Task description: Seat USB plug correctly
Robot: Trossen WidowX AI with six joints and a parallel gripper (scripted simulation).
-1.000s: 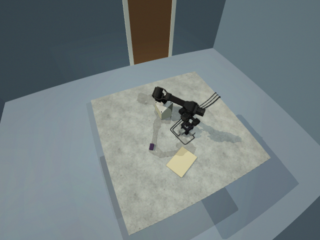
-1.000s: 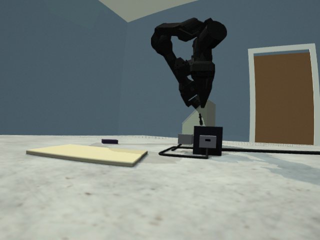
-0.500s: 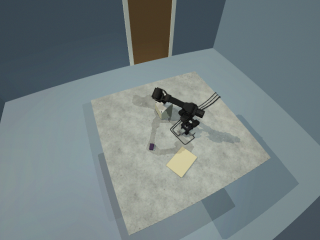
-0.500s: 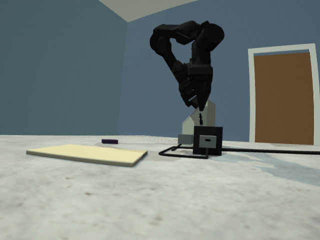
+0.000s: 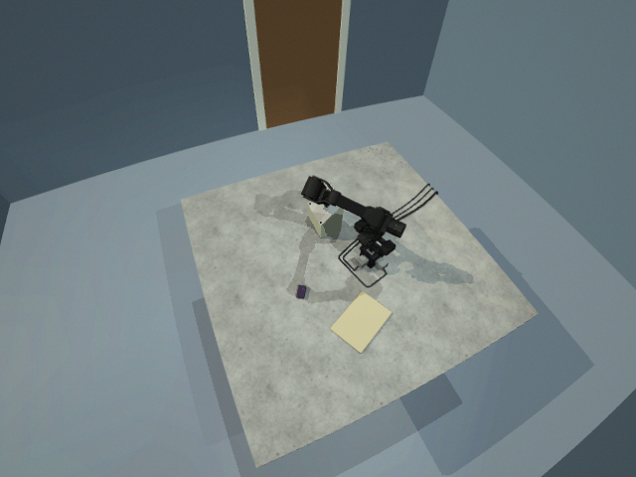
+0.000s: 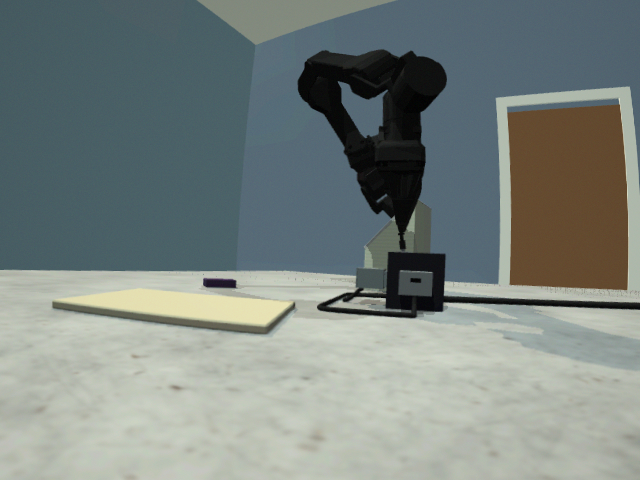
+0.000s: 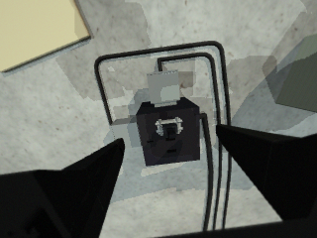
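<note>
The USB plug is 20 mm below my gripper tip. Also, from my gripper tip: purple block 330 mm to the right, 100 mm below, 10 mm behind; cream flat pad 220 mm ahead, 180 mm to the right, 110 mm below.
</note>
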